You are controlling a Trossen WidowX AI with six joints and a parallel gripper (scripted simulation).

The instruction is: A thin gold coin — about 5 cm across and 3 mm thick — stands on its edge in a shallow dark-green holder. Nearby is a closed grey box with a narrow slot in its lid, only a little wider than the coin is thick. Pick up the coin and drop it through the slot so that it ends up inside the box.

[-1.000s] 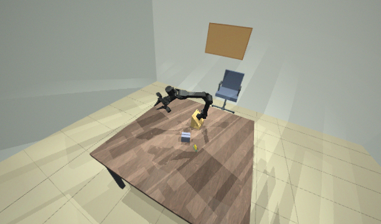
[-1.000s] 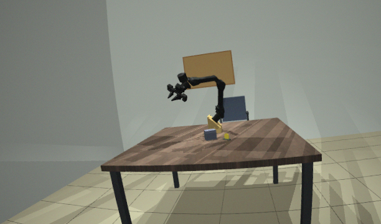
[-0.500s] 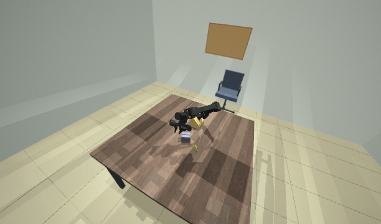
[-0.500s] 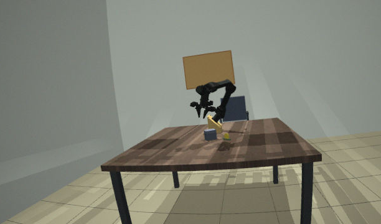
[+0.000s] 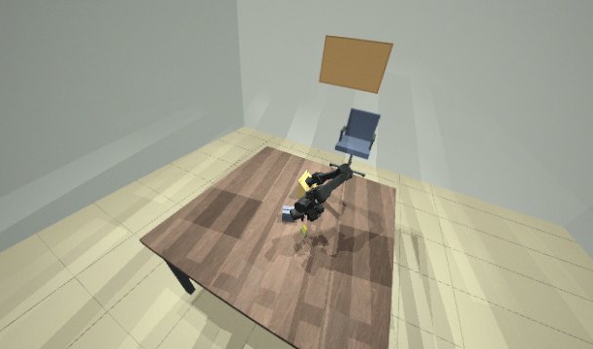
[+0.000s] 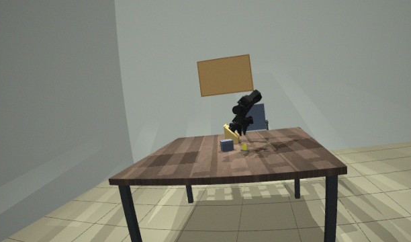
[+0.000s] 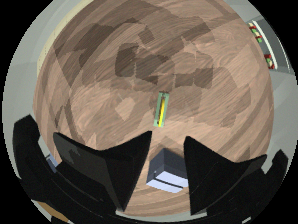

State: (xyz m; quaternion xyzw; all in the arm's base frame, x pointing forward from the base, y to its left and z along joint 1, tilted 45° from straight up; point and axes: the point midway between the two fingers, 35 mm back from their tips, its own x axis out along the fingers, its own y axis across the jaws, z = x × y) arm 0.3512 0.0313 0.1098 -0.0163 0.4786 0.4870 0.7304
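My gripper tip is now 8 cm above the gold coin.
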